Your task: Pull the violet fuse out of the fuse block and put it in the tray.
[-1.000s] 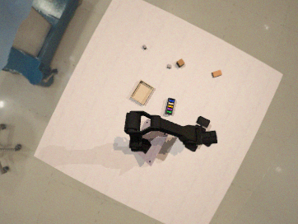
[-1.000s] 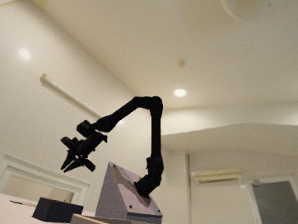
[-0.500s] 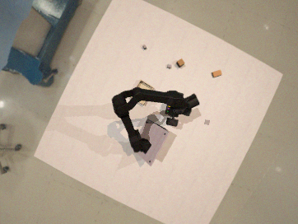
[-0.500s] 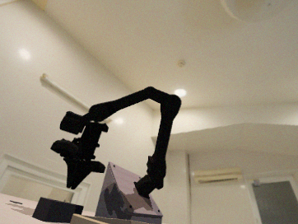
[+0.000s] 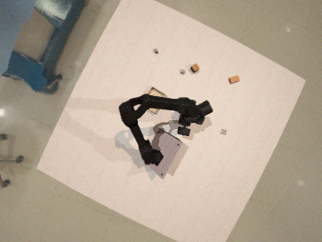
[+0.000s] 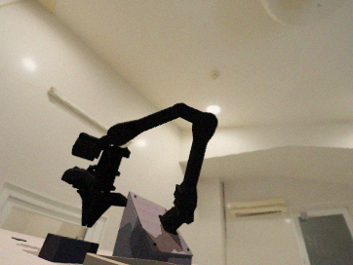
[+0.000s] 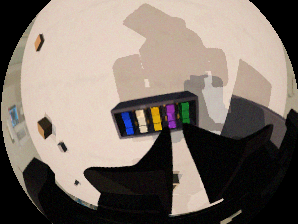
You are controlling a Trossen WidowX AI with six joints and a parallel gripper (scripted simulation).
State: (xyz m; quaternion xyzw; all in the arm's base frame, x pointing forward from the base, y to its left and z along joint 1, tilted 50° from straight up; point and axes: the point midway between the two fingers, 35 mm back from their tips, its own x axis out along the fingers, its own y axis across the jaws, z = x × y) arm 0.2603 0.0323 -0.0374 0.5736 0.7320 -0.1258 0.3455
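Right now my gripper tip is 4 cm above the violet fuse. The rest, counted from my gripper tip: tan tray: 1 cm behind, 21 cm to the left, 7 cm below.
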